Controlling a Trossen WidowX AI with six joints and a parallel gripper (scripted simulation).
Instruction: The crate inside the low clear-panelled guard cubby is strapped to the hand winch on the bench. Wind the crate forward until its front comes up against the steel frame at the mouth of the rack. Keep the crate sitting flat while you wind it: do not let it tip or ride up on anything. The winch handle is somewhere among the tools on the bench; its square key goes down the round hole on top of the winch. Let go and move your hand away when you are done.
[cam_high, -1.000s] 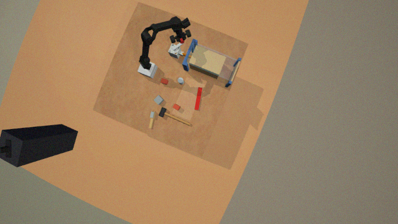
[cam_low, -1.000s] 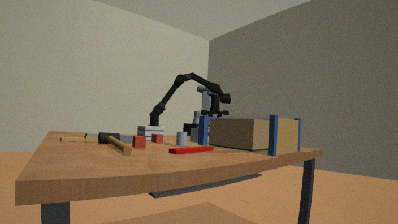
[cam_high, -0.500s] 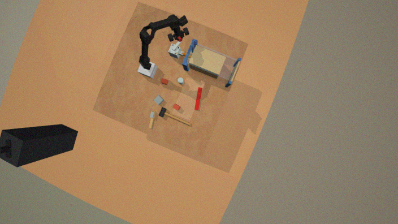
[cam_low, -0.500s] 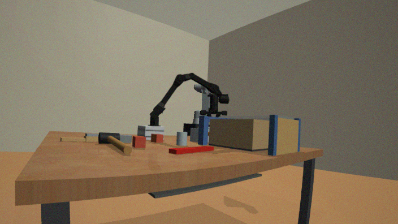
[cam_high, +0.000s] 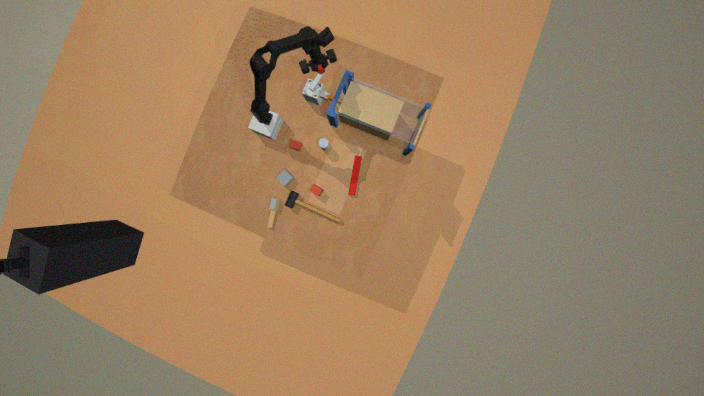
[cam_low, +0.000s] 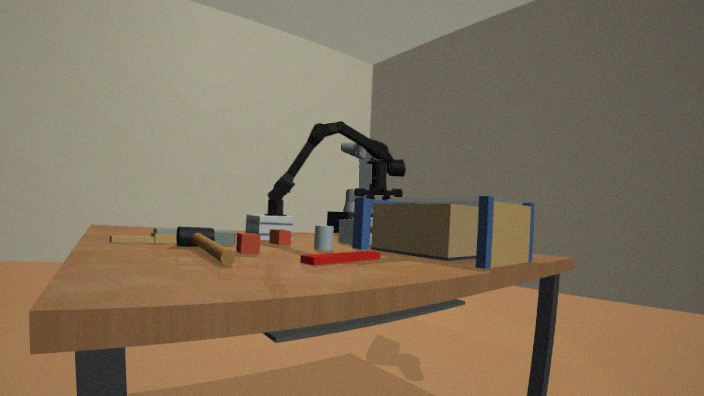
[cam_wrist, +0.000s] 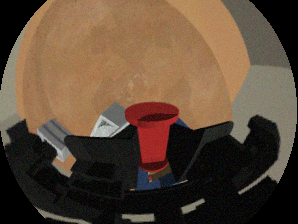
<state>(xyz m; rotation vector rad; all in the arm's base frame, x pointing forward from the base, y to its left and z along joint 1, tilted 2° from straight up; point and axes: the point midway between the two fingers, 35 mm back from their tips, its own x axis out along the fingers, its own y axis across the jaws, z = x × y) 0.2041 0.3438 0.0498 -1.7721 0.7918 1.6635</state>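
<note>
My gripper tip is now 40 mm to the left of the winch handle, 10 mm past it and 10 mm above it. The rest, counted from my gripper tip: red knob: 20 mm above; clear-panelled cubby: 390 mm ahead, 110 mm to the right; grey hand winch: 110 mm to the right, 80 mm below, 30 mm behind.
</note>
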